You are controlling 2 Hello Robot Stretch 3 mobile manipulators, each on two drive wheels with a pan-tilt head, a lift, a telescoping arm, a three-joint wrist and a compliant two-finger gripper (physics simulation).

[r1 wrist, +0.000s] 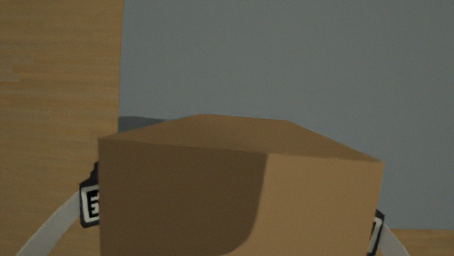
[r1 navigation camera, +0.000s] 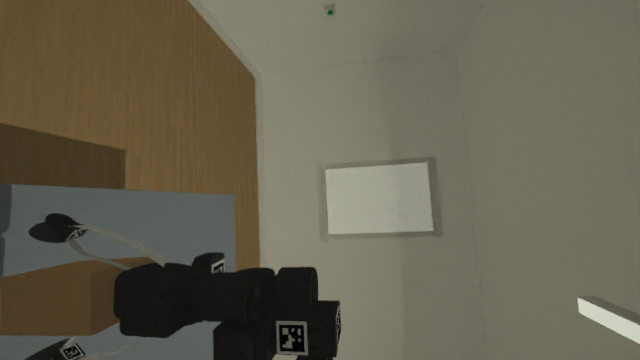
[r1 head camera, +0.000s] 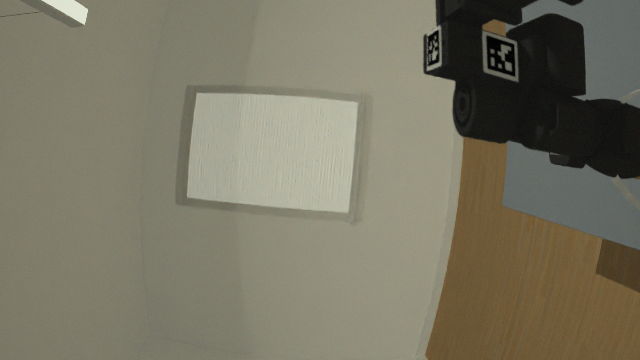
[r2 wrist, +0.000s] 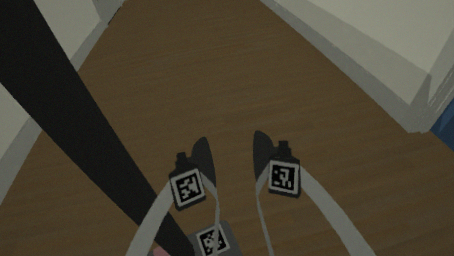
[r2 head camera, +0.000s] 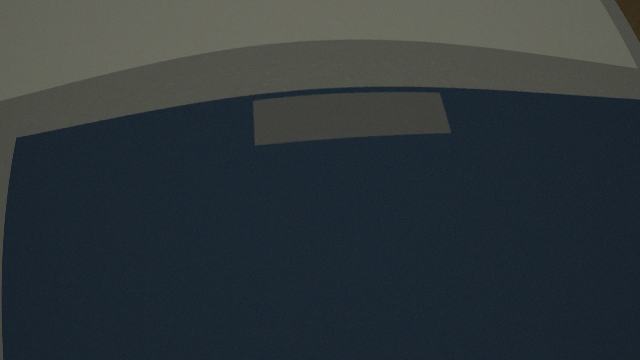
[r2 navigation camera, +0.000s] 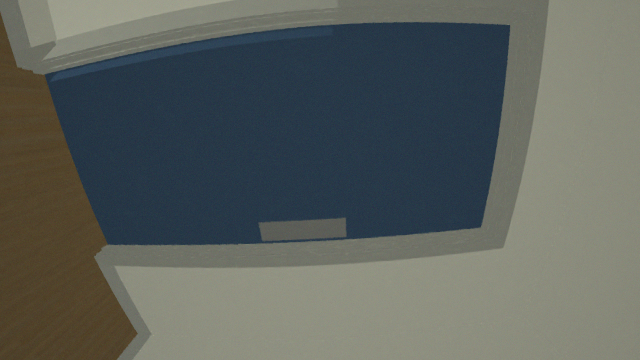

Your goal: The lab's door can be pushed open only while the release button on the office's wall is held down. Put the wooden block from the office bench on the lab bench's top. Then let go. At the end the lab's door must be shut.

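The wooden block (r1 navigation camera: 45, 305) (r1 wrist: 230, 135) is held between the fingers of r1's gripper (r1 navigation camera: 55, 290) (r1 wrist: 232, 215), over the blue-grey top of the office bench (r1 head camera: 555, 200) (r1 navigation camera: 165, 210) (r1 wrist: 300, 60). Its underside is hidden. The release button (r1 navigation camera: 330, 12) is a small green dot on the wall, with no gripper at it. A blue door (r2 head camera: 320, 240) (r2 navigation camera: 280, 135) with a grey plate, apparently the lab's, sits in its grey frame and looks shut. r2's gripper (r2 wrist: 232, 157) is open, fingertips apart, above a wooden floor. The lab bench does not show.
A framed white panel (r1 head camera: 272, 152) (r1 navigation camera: 380, 198) is on the wall near r1. A light bar (r1 head camera: 65, 11) (r1 navigation camera: 607, 320) hangs there. Wooden floor (r1 head camera: 525, 275) (r1 navigation camera: 165, 100) borders the bench. A black pole (r2 wrist: 75, 115) and a pale wall corner (r2 wrist: 417, 117) flank r2's gripper.
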